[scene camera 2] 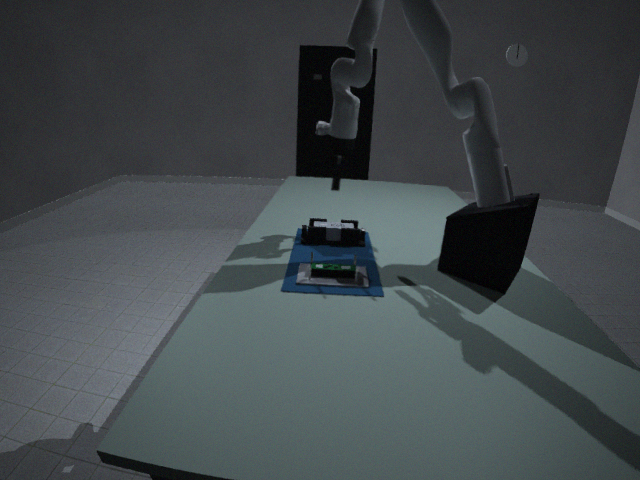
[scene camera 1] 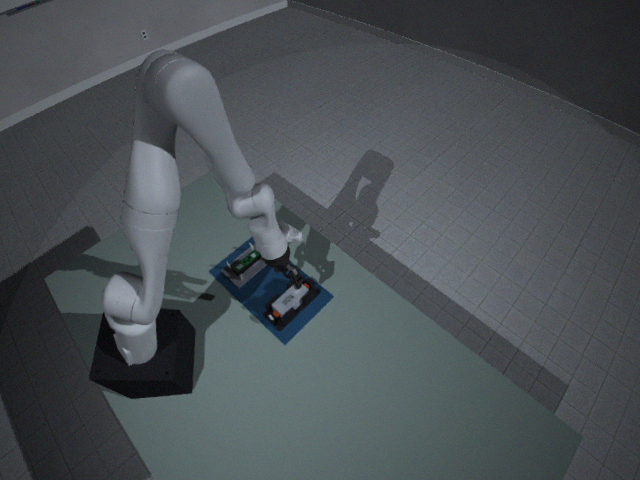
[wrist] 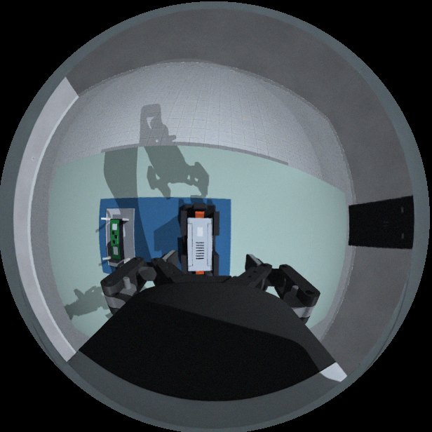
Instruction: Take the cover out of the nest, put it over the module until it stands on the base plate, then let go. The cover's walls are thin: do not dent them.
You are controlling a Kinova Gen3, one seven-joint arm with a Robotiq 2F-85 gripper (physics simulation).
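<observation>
The light grey cover (scene camera 1: 289,300) (scene camera 2: 333,233) (wrist: 200,257) lies in the black nest (scene camera 1: 311,295) (scene camera 2: 311,237) (wrist: 216,225), with orange parts at both its ends. The green-topped module (scene camera 1: 246,261) (scene camera 2: 333,267) (wrist: 115,240) stands on the light grey base plate (scene camera 1: 240,280) (scene camera 2: 361,279) (wrist: 129,235), between two thin upright pins. My gripper (scene camera 1: 296,281) (scene camera 2: 336,187) (wrist: 211,260) is open and empty, pointing down. In scene camera 2 it hangs well above the nest. In the wrist view the cover's near end shows between the open fingers, lower down.
Nest and base plate stand apart on a blue mat (scene camera 1: 286,335) (scene camera 2: 370,260) (wrist: 225,215) on the pale green table (scene camera 1: 361,387) (scene camera 2: 310,387) (wrist: 280,210). The arm's black base block (scene camera 1: 149,382) (scene camera 2: 483,242) stands on the table to one side of the mat.
</observation>
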